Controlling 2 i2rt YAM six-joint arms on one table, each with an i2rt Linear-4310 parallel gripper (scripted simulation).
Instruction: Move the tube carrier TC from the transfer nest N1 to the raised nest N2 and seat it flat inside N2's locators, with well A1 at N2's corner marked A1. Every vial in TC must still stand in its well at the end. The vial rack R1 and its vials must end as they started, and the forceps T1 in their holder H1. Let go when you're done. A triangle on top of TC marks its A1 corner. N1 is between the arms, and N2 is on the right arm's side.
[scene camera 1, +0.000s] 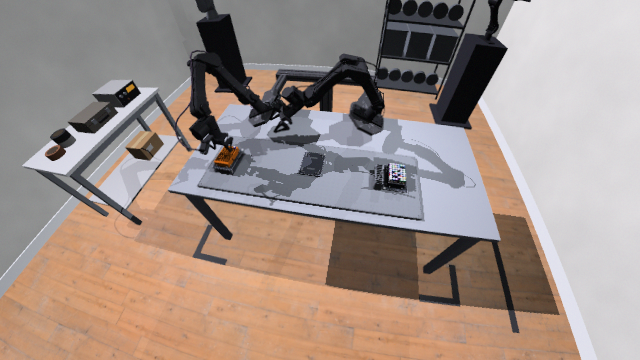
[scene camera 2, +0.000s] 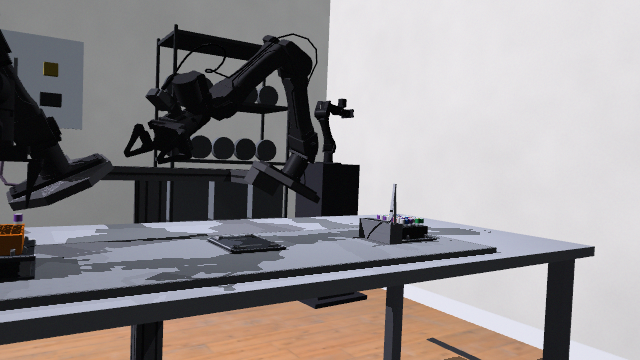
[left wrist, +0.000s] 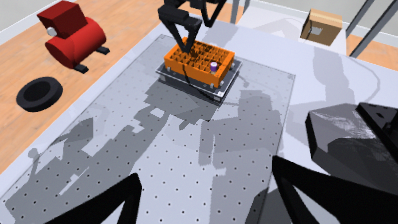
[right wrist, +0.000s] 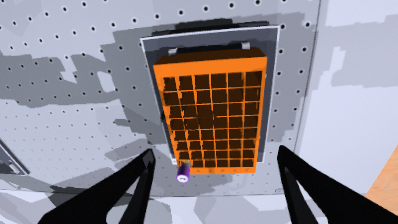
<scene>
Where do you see the left gripper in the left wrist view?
At 204, 172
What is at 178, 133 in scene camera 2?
The left gripper.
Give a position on a raised nest N2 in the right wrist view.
At 265, 39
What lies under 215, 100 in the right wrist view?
An orange tube carrier TC.
</scene>
